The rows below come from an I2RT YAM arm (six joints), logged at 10 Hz.
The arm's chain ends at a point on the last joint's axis. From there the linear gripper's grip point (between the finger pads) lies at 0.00 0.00 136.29 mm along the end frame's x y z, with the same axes.
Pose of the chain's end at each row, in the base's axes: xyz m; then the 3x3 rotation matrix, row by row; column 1 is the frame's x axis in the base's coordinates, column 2 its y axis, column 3 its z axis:
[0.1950 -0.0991 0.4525], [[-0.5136 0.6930 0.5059], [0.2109 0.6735 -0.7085], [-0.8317 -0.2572 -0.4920]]
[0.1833 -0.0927 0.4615], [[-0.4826 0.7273 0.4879], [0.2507 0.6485 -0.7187], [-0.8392 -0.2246 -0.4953]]
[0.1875 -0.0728 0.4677], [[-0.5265 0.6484 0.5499], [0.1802 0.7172 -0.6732], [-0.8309 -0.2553 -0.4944]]
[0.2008 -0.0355 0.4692], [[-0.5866 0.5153 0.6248], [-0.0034 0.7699 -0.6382], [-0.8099 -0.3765 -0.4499]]
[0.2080 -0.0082 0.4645], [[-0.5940 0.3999 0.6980], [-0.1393 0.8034 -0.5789], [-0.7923 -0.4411 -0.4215]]
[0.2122 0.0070 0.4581], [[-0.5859 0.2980 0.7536], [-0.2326 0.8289 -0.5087], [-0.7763 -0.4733 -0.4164]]
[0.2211 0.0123 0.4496], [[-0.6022 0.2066 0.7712], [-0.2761 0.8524 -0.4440], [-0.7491 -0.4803 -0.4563]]
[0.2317 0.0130 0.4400], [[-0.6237 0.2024 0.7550], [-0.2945 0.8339 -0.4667], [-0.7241 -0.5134 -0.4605]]
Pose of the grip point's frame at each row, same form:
[0.2639 -0.1957 0.3854], [[-0.5136 0.6930 0.5059], [0.2109 0.6735 -0.7085], [-0.8317 -0.2572 -0.4920]]
[0.2498 -0.1907 0.3940], [[-0.4826 0.7273 0.4879], [0.2507 0.6485 -0.7187], [-0.8392 -0.2246 -0.4953]]
[0.2624 -0.1646 0.4003], [[-0.5265 0.6484 0.5499], [0.1802 0.7172 -0.6732], [-0.8309 -0.2553 -0.4944]]
[0.2860 -0.1225 0.4079], [[-0.5866 0.5153 0.6248], [-0.0034 0.7699 -0.6382], [-0.8099 -0.3765 -0.4499]]
[0.3031 -0.0871 0.4071], [[-0.5940 0.3999 0.6980], [-0.1393 0.8034 -0.5789], [-0.7923 -0.4411 -0.4215]]
[0.3149 -0.0623 0.4013], [[-0.5859 0.2980 0.7536], [-0.2326 0.8289 -0.5087], [-0.7763 -0.4733 -0.4164]]
[0.3262 -0.0482 0.3874], [[-0.6022 0.2066 0.7712], [-0.2761 0.8524 -0.4440], [-0.7491 -0.4803 -0.4563]]
[0.3346 -0.0506 0.3772], [[-0.6237 0.2024 0.7550], [-0.2945 0.8339 -0.4667], [-0.7241 -0.5134 -0.4605]]

